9 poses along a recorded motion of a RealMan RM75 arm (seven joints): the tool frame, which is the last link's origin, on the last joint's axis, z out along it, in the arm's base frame.
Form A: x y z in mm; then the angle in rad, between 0 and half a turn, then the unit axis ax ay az.
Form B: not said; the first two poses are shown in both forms.
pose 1, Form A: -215.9 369.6 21.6 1.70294 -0.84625 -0.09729 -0.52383
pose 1, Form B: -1.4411 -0.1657 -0.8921 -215.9 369.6 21.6
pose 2, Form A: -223.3 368.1 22.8 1.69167 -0.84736 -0.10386 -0.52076
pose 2, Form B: -1.4335 -0.1757 -0.8810 -223.3 368.1 22.8
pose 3, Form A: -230.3 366.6 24.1 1.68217 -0.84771 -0.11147 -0.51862
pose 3, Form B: -1.4260 -0.1875 -0.8724 -230.3 366.6 24.1
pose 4, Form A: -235.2 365.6 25.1 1.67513 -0.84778 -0.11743 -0.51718
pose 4, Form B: -1.4201 -0.1967 -0.8663 -235.2 365.6 25.1
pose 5, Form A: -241.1 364.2 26.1 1.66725 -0.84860 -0.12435 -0.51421
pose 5, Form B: -1.4148 -0.2073 -0.8573 -241.1 364.2 26.1
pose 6, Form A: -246.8 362.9 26.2 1.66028 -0.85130 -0.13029 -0.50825
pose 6, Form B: -1.4134 -0.2163 -0.8438 -246.8 362.9 26.2
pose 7, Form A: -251.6 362.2 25.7 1.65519 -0.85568 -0.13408 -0.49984
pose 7, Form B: -1.4163 -0.2219 -0.8273 -251.6 362.2 25.7
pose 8, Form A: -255.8 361.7 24.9 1.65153 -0.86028 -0.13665 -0.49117
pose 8, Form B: -1.4208 -0.2257 -0.8112 -255.8 361.7 24.9
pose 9, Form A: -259.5 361.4 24.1 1.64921 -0.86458 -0.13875 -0.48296
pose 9, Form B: -1.4259 -0.2288 -0.7965 -259.5 361.4 24.1
